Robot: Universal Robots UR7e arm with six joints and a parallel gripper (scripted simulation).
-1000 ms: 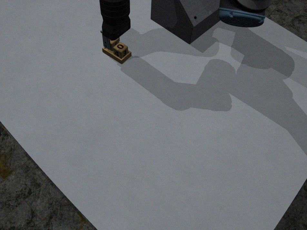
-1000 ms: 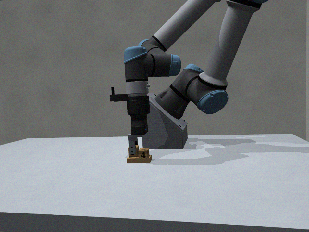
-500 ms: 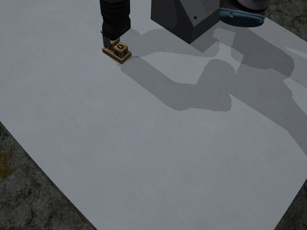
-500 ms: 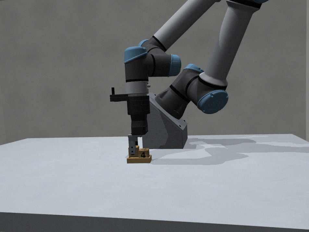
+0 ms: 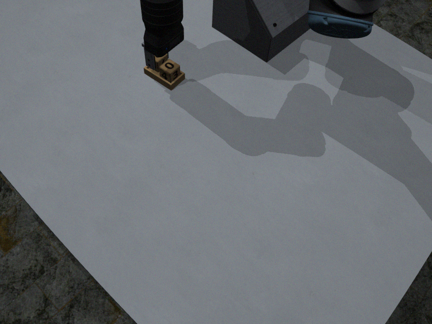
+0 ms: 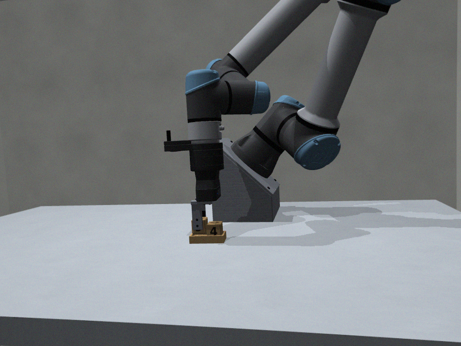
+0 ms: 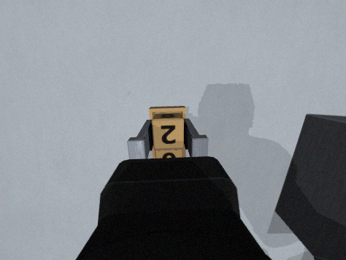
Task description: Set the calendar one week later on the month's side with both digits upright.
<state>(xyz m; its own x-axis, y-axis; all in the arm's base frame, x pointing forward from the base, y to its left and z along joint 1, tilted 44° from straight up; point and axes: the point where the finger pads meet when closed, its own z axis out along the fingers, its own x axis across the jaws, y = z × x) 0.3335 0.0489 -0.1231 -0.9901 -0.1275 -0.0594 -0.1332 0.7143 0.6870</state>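
The wooden tray lies 4 cm below my hand and 2 cm to the left of it.
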